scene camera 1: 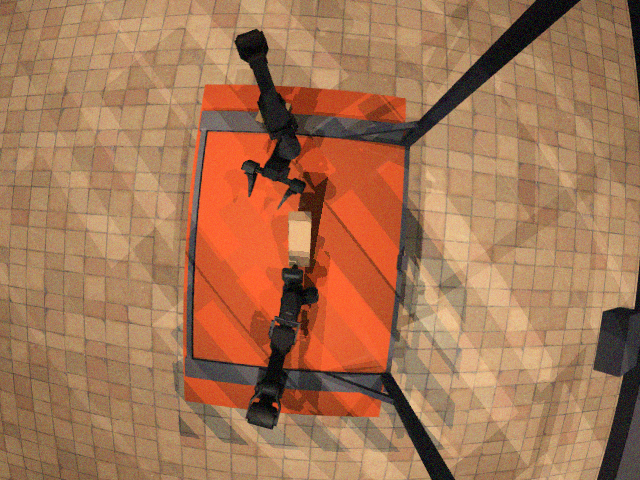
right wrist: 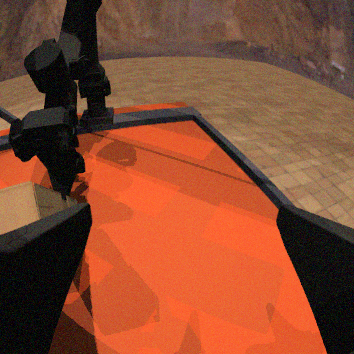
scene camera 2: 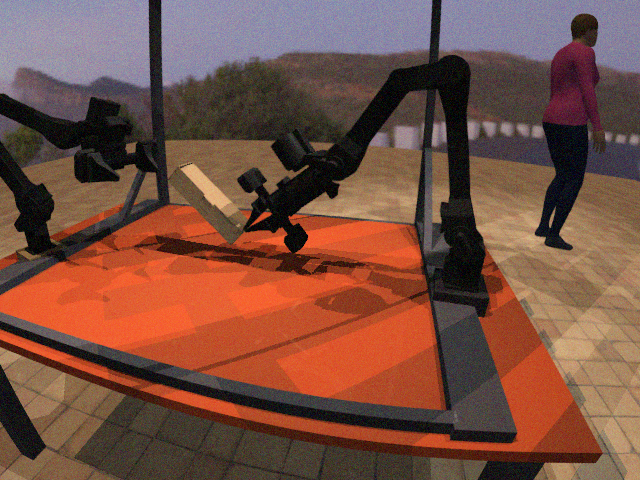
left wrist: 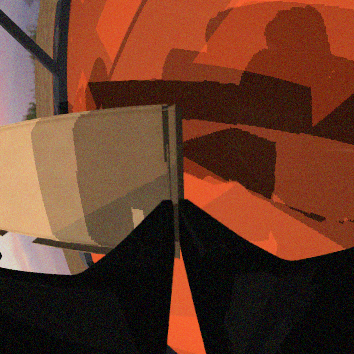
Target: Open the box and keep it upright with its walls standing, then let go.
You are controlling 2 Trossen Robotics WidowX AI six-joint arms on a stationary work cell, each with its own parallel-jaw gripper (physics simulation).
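Pixels of known places: left gripper, fingertip midpoint: (scene camera 1: 295, 265) (scene camera 2: 244, 230) (left wrist: 174, 208); right gripper, fingertip midpoint: (scene camera 1: 263, 203) (right wrist: 186, 214) (scene camera 2: 138, 174); left arm's base, origin of the base link: (right wrist: 96, 112) (scene camera 2: 460, 282); right arm's base, origin of the base link: (scene camera 2: 40, 248).
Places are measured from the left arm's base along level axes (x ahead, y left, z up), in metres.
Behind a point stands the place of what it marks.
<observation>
The tan cardboard box (scene camera 1: 299, 235) {z 0.130, x 0.545, y -0.007 m} (scene camera 2: 206, 193) {z 0.115, x 0.527, y 0.008 m} (left wrist: 120, 145) {z 0.052, x 0.466, y -0.038 m} (right wrist: 17, 207) {z 0.165, x 0.592, y 0.022 m} looks like a flat, narrow slab. It is tilted above the table in scene camera 2, its upper end toward the right gripper. My left gripper (scene camera 1: 293, 266) {z 0.036, x 0.448, y -0.012 m} (scene camera 2: 247, 228) {z 0.036, x 0.448, y -0.012 m} (left wrist: 174, 208) {z 0.036, x 0.448, y -0.012 m} is shut on a thin edge at the box's lower end. My right gripper (scene camera 1: 264, 201) {z 0.173, x 0.615, y 0.113 m} (scene camera 2: 135, 174) {z 0.173, x 0.615, y 0.113 m} (right wrist: 186, 214) {z 0.173, x 0.615, y 0.113 m} is open and empty, off the box's far end and apart from it. The box's underside is mostly hidden.
The orange table (scene camera 1: 232, 310) {z -0.038, x 0.236, y 0.181 m} (scene camera 2: 155, 310) {z -0.038, x 0.505, y 0.229 m} has a dark grey frame (scene camera 1: 193, 248) {z -0.019, x 0.426, y 0.357 m} (scene camera 2: 258, 400) {z -0.022, x 0.241, y 0.352 m} around it. Upright posts (scene camera 2: 156, 77) {z 0.398, x 0.934, y -0.297 m} stand behind the arms. A person (scene camera 2: 568, 93) stands beyond the table at the right of scene camera 2. Dark shadows lie below the box.
</observation>
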